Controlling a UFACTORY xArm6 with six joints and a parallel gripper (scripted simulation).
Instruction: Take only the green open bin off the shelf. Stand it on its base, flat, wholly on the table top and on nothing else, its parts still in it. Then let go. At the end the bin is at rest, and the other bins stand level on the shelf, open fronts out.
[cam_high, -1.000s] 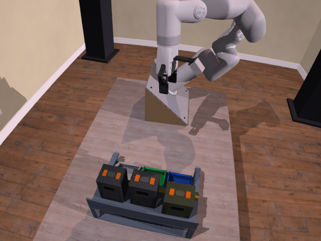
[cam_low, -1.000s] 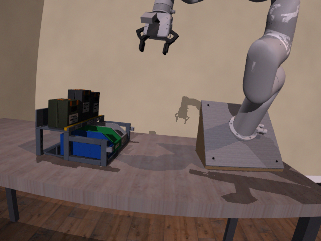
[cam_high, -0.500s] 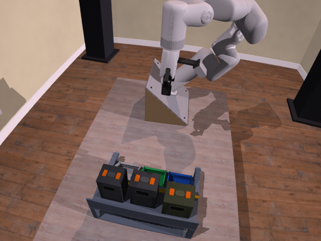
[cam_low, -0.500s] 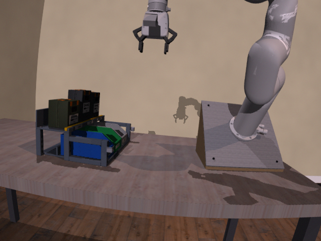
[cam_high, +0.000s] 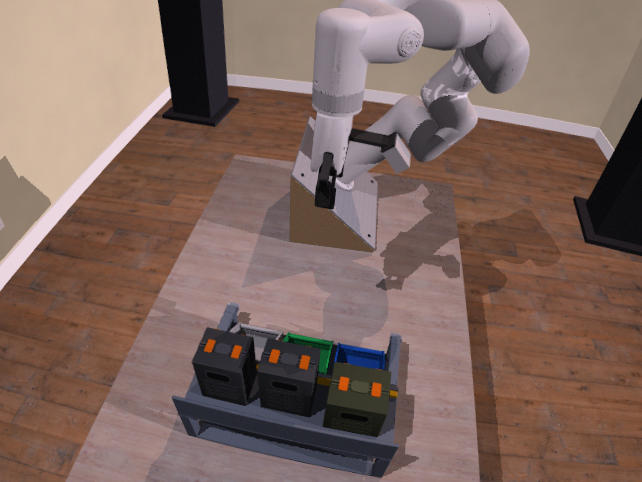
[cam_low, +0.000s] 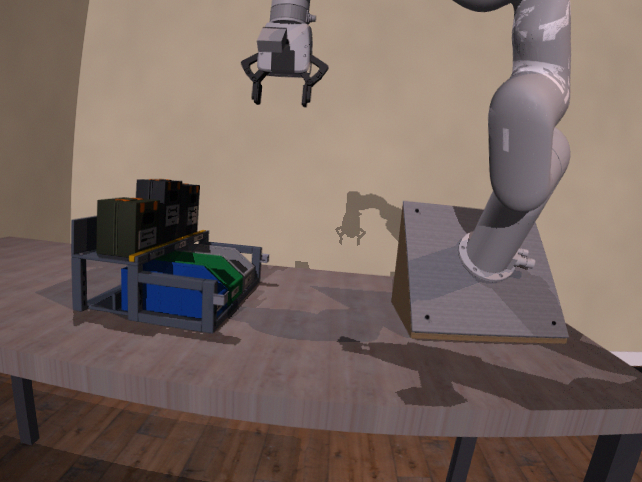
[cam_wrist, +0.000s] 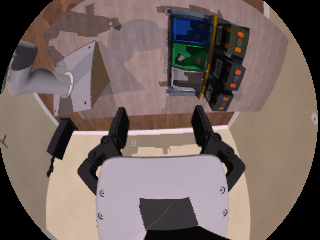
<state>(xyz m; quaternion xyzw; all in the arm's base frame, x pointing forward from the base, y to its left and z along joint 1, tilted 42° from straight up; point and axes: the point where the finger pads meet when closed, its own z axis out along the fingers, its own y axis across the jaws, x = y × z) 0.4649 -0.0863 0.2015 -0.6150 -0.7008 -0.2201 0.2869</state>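
My hand is 15 cm short of the green open bin, 1 cm to the right of it and 36 cm above it. The rest, counted from my hand: grey bin (15 cm ahead, 10 cm to the right, 36 cm below); then olive box (23 cm ahead, 13 cm to the left, 25 cm below); then blue bin (14 cm ahead, 12 cm to the left, 36 cm below).
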